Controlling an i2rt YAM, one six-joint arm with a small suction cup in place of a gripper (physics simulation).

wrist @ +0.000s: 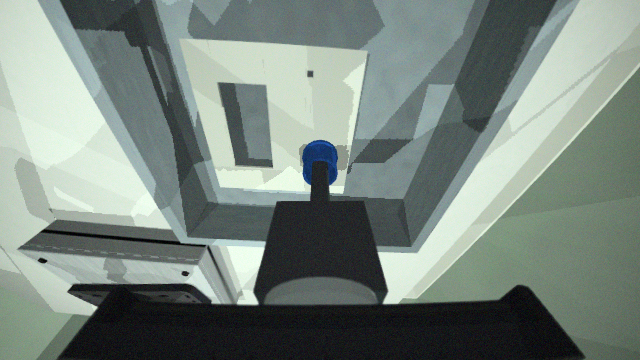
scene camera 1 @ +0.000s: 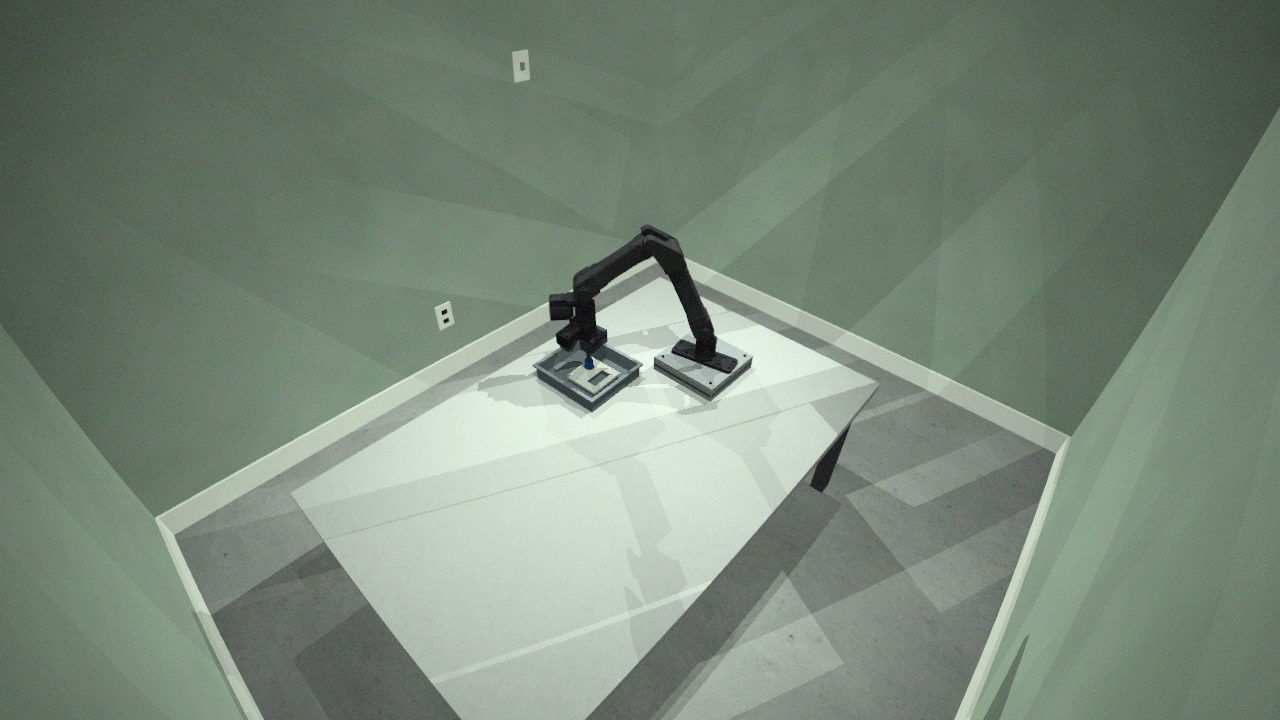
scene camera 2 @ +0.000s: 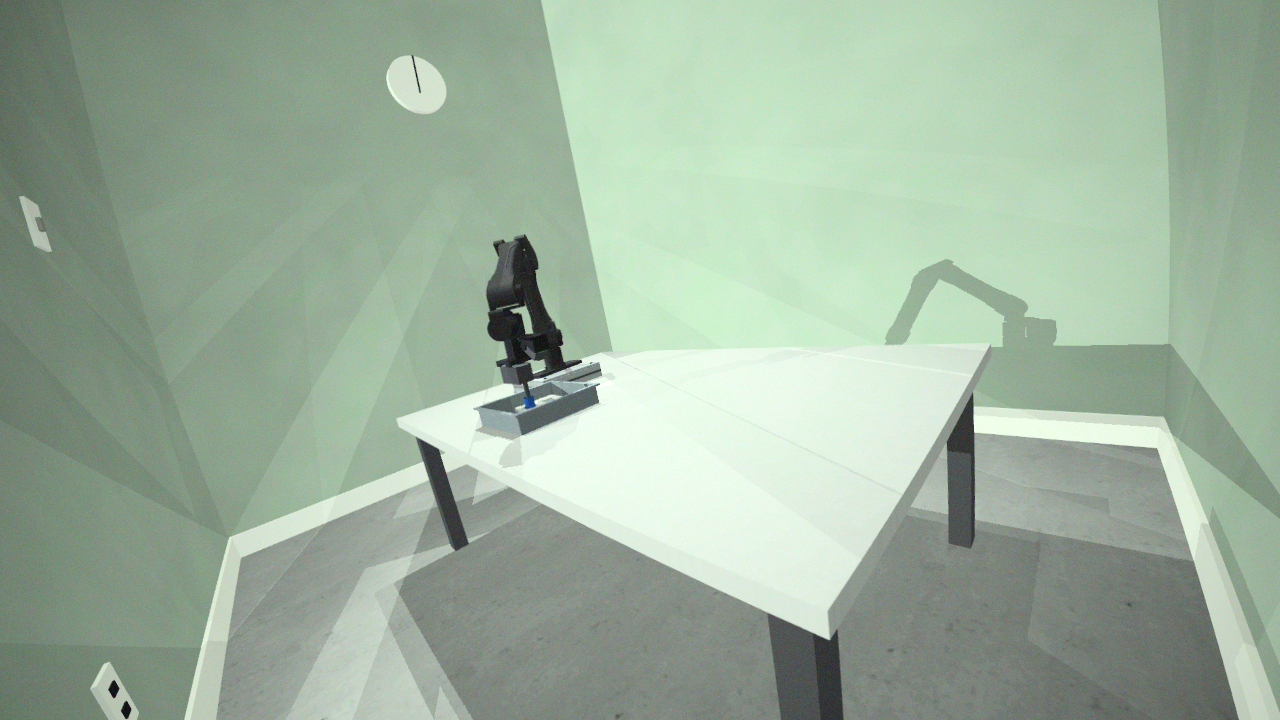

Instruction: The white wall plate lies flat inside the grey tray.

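Observation:
The white wall plate (scene camera 1: pixel 599 379) (wrist: pixel 293 107), with a rectangular cut-out and a small screw hole, lies low inside the grey tray (scene camera 1: pixel 560 389) (scene camera 2: pixel 523 420) (wrist: pixel 436 193), towards its left side. It looks flat on or just above the tray floor; I cannot tell which. My blue suction cup (scene camera 1: pixel 589 363) (scene camera 2: pixel 529 402) (wrist: pixel 319 162) points straight down and sits on the plate's near right corner, holding it. In scene camera 2 the tray wall hides most of the plate.
The arm's grey base plate (scene camera 1: pixel 703 373) (wrist: pixel 172 262) is bolted just right of the tray. Both stand at the far corner of a large white table (scene camera 1: pixel 566 543) (scene camera 2: pixel 745 465), close to its back edge.

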